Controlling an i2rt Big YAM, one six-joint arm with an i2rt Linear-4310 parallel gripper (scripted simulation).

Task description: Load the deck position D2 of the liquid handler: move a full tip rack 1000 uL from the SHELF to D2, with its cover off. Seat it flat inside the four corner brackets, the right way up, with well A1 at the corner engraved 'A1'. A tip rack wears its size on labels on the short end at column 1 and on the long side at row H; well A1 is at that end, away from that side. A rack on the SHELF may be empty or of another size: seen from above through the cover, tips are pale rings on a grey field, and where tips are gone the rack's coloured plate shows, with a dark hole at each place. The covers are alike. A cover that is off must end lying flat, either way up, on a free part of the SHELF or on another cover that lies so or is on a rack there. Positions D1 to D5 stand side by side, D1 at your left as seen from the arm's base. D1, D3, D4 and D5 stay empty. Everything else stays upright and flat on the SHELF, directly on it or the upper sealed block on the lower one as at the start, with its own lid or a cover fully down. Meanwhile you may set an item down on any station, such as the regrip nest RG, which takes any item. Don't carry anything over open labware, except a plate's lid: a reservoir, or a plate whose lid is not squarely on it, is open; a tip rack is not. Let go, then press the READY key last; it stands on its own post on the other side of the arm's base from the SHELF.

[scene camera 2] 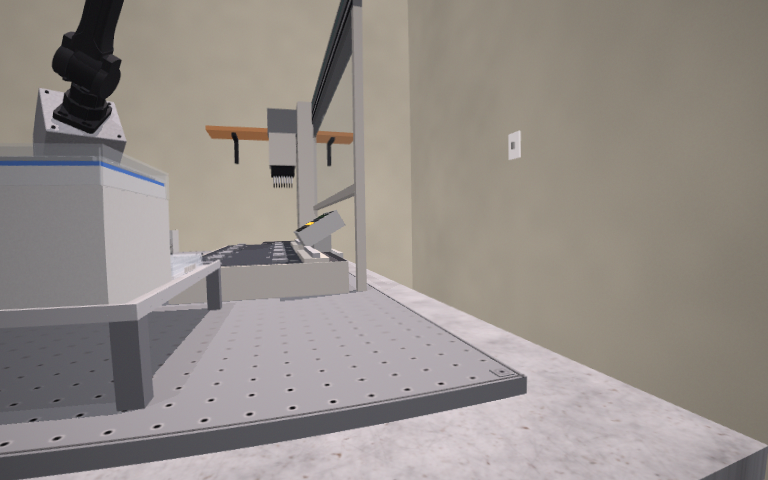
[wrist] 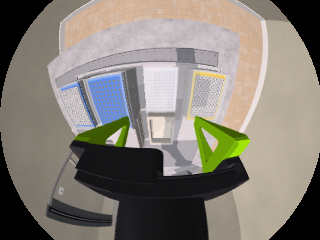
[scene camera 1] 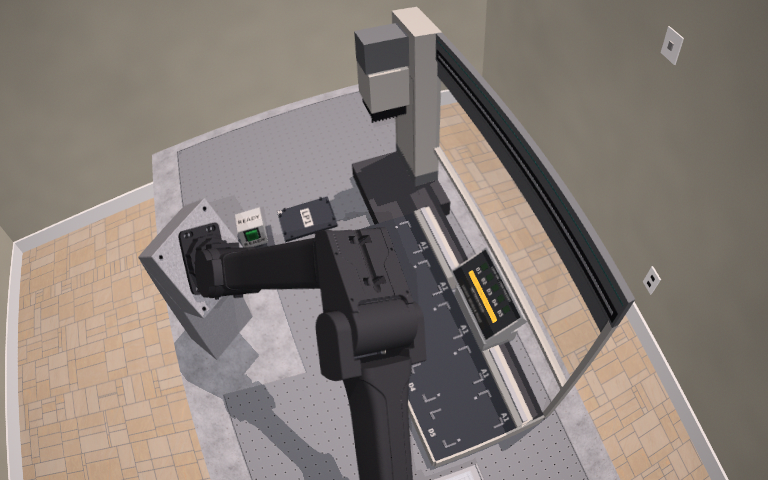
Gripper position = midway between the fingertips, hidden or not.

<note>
In view: my gripper (wrist: pixel 161 119), a clear tip rack cover (wrist: pixel 73 96), a clear tip rack cover (wrist: pixel 207 89) and a pipetting head (scene camera 1: pixel 389 89).
The pipetting head also shows in scene camera 2 (scene camera 2: pixel 282 146).
</note>
